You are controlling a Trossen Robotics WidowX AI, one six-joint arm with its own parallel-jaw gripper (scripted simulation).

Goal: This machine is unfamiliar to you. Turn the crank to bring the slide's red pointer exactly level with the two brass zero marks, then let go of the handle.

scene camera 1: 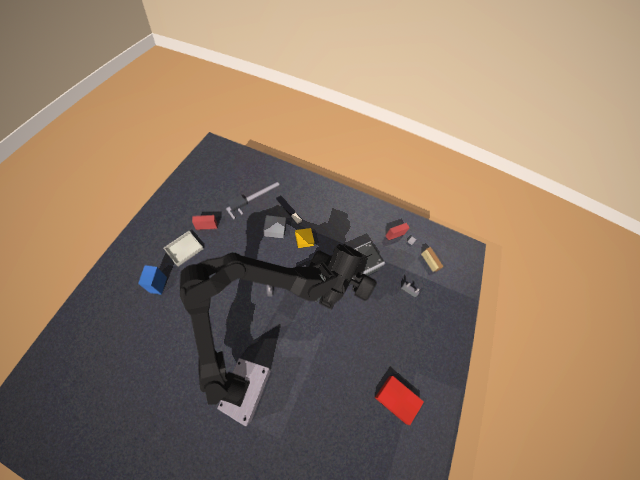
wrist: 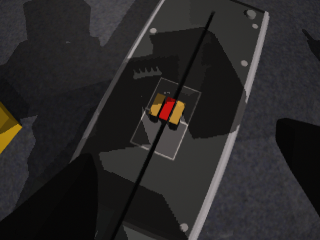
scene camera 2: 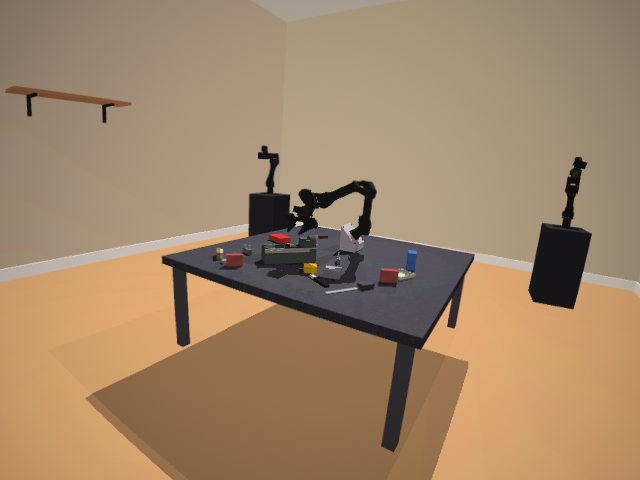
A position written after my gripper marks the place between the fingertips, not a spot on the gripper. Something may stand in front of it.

Note:
My gripper (wrist: 189,147) is open, holding nothing. Also in view: a white tray (scene camera 1: 186,246) and a grey slide machine (wrist: 148,174).
The wrist view misses the white tray: it is out of frame.

